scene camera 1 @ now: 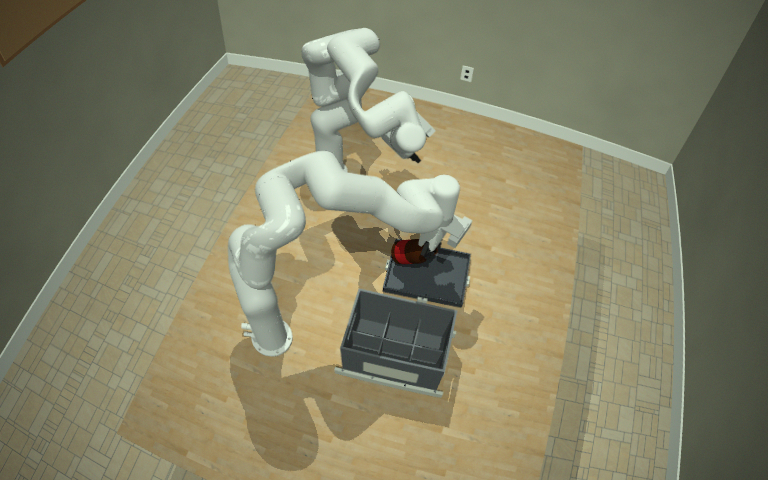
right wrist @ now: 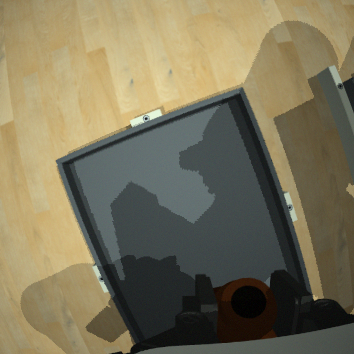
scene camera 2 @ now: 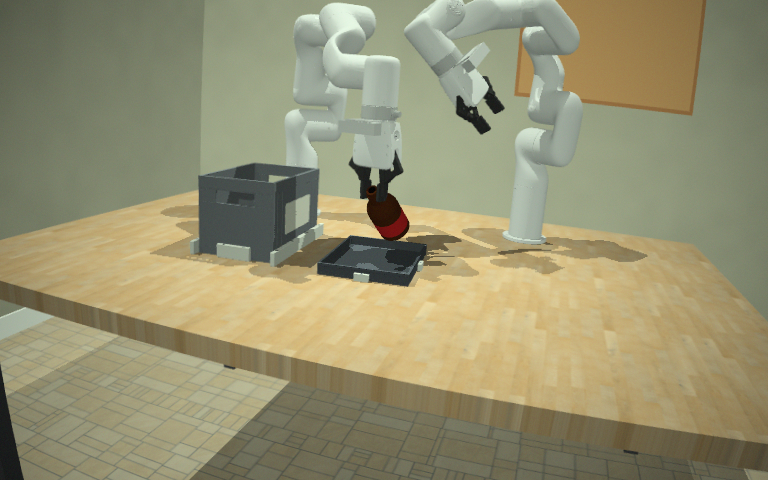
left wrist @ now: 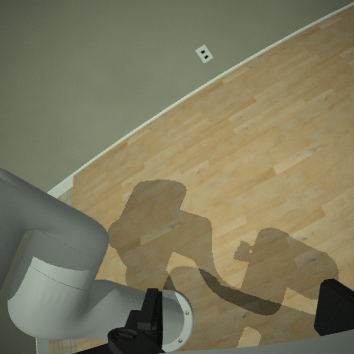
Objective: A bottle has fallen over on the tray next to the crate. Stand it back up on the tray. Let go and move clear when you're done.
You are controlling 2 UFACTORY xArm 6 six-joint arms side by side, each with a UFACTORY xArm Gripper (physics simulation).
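Frame: origin at the left arm's base, x ahead, y left, z up, level; centimetres.
Where they show: left gripper, between the fingertips: (scene camera 2: 493, 121) (left wrist: 243, 311); right gripper, between the fingertips: (scene camera 1: 431, 253) (right wrist: 238, 297) (scene camera 2: 373, 199); left arm's base, origin of its link: (scene camera 2: 524, 238) (left wrist: 165, 320); right arm's base, origin of its link: (scene camera 1: 272, 337).
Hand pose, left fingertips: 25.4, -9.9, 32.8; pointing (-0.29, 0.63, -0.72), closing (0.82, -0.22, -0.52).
Things, the pixels of their top centre, and the offset from my left fingertips, as dx, dy, dz. Level surfaces: height alone.
- shallow dark grey tray, centre of its top: (right wrist: 195, 248) (scene camera 2: 376, 252) (scene camera 1: 428, 270) +18.7, -20.7, -30.2
- grey crate, centre of its top: (scene camera 2: 263, 171) (scene camera 1: 400, 329) +17.1, -50.3, -15.3
- wooden table, height of its surface: dz -32.7
A brown bottle with a red label (scene camera 1: 404, 251) (scene camera 2: 392, 223) (right wrist: 227, 315) hangs tilted in my right gripper (scene camera 1: 428, 249) (scene camera 2: 373, 195) (right wrist: 238, 297), which is shut on its neck. Its mouth points up and to the left in scene camera 2, and its base is low at the right. The base is off the tray floor, over or near the tray's far edge in scene camera 2. The shallow dark grey tray (scene camera 1: 421, 283) (scene camera 2: 339, 271) (right wrist: 150, 165) lies on the table beside the crate. My left gripper (scene camera 1: 416, 158) (scene camera 2: 490, 116) (left wrist: 243, 312) is open and empty, high up and away from the tray.
The grey crate (scene camera 1: 351, 353) (scene camera 2: 237, 220) with inner dividers stands beside the tray, below it in scene camera 1 and to its left in scene camera 2. Low pale brackets sit along the edges of both. The right arm reaches over the wooden table (scene camera 1: 509, 339) (scene camera 2: 509, 322).
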